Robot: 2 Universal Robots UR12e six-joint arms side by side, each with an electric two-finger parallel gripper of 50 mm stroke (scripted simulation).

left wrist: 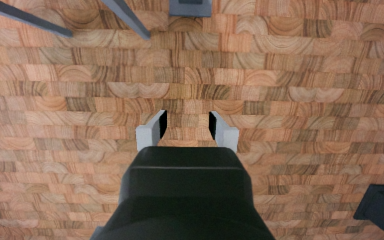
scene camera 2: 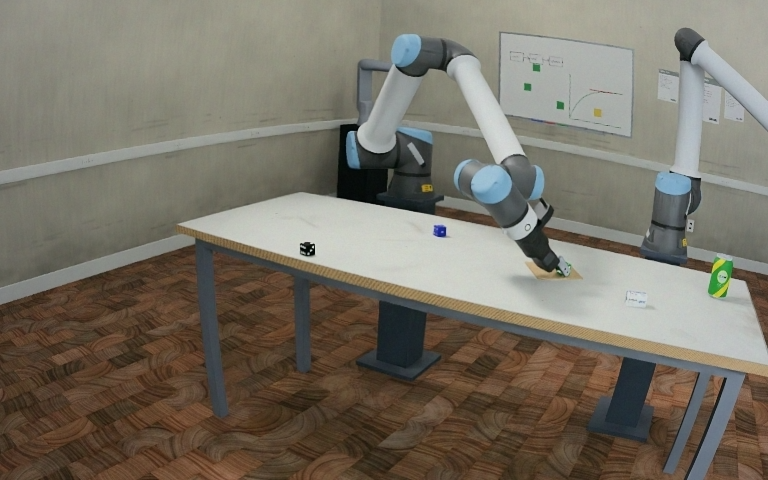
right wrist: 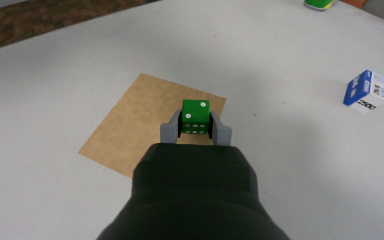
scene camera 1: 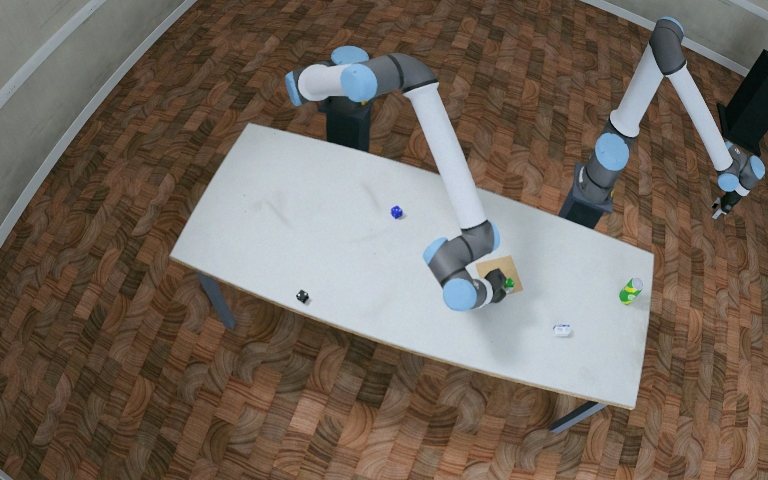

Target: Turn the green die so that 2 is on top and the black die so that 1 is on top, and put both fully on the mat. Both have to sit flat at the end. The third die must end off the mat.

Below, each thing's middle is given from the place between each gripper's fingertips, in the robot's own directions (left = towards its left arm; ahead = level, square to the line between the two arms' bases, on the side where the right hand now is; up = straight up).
Right now the green die (right wrist: 195,119) is 10 mm behind my right hand (scene camera 2: 564,271) and 10 mm to the left of it. The rest, counted from my right hand: tan mat (scene camera 1: 506,264): 30 mm behind, 30 mm to the right, 20 mm below.
My left gripper is now 62 cm short of the green die, 88 cm to the left of it and 16 cm above it. The rest, counted from my left hand: tan mat 59 cm ahead, 92 cm to the right, 18 cm below.
